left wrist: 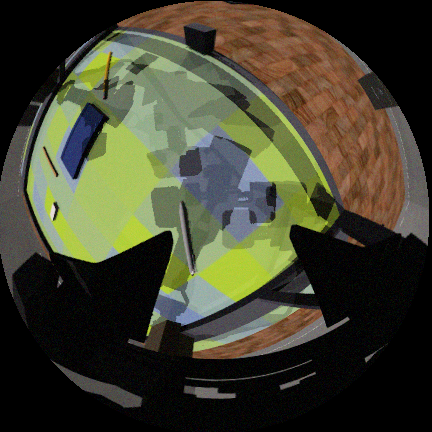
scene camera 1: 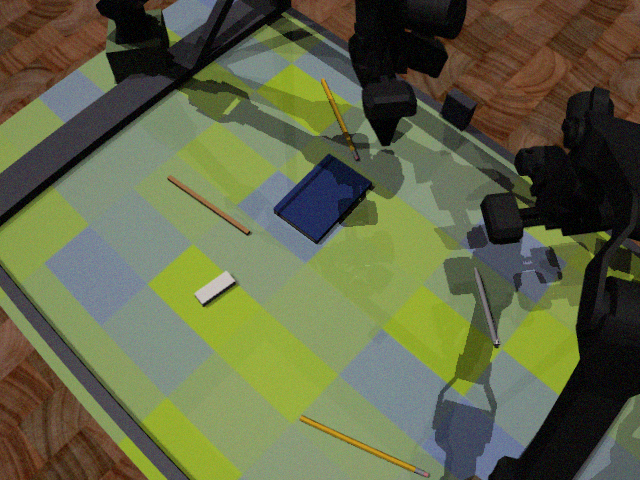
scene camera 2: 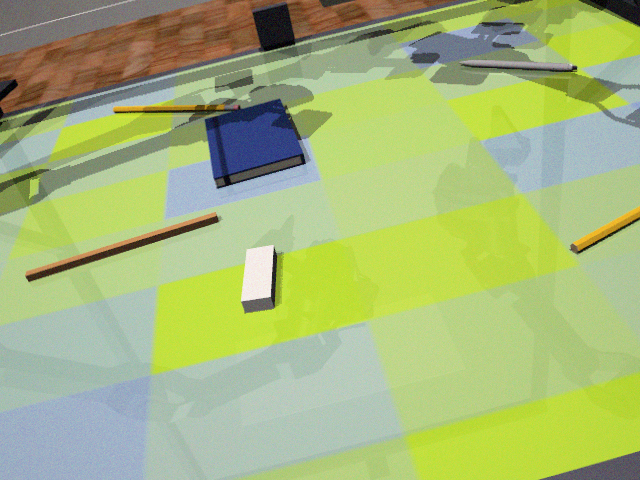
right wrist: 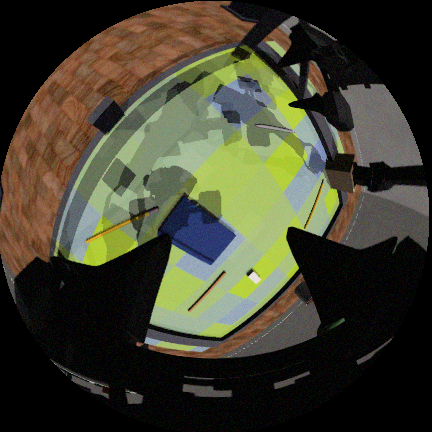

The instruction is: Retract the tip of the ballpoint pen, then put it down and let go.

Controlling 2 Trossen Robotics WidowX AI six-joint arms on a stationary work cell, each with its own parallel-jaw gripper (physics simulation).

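Places are measured from the left arm's base along level axes (x back, y left, z down), in metres.
Where they show: left gripper, fingertip midpoint: (left wrist: 233, 233) (scene camera 1: 533, 236) (right wrist: 284, 83); right gripper, fingertip midpoint: (scene camera 1: 380, 126) (right wrist: 230, 236); left arm's base, origin of the base link: (right wrist: 354, 173); right arm's base, origin of the base link: (scene camera 1: 133, 30).
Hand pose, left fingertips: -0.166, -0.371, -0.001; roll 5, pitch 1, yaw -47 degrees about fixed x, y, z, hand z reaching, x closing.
Observation:
Each offset is from my left fingertips to the top centre of the thing, as dx, dy, dz.
A slim grey ballpoint pen @[+0.002, +0.082, +0.095] (scene camera 1: 485, 307) (scene camera 2: 518, 65) (left wrist: 187, 239) (right wrist: 275, 128) lies flat on the table, at the right of scene camera 1. Its narrow end points up the picture there, its button end down; whether the writing tip is out is too small to tell. My left gripper (left wrist: 233, 233) (right wrist: 284, 83) is open and empty, above the table near the pen; in the left wrist view the pen shows between the fingers, nearer the left one. My right gripper (right wrist: 230, 236) is open and empty, up beyond the blue notebook in scene camera 1.
The blue notebook @[-0.306, +0.096, +0.093] (scene camera 1: 323, 198) (scene camera 2: 253, 139) lies left of the pen. A yellow pencil @[-0.390, -0.049, +0.098] (scene camera 1: 338, 116) lies behind it, another yellow pencil @[-0.013, +0.361, +0.098] (scene camera 1: 361, 444) at the front. A brown stick @[-0.440, +0.226, +0.098] (scene camera 1: 208, 205) (scene camera 2: 121, 246) and white eraser @[-0.326, +0.323, +0.093] (scene camera 1: 215, 288) (scene camera 2: 259, 279) lie farther left. A dark frame beam (scene camera 1: 77, 134) crosses the upper left.

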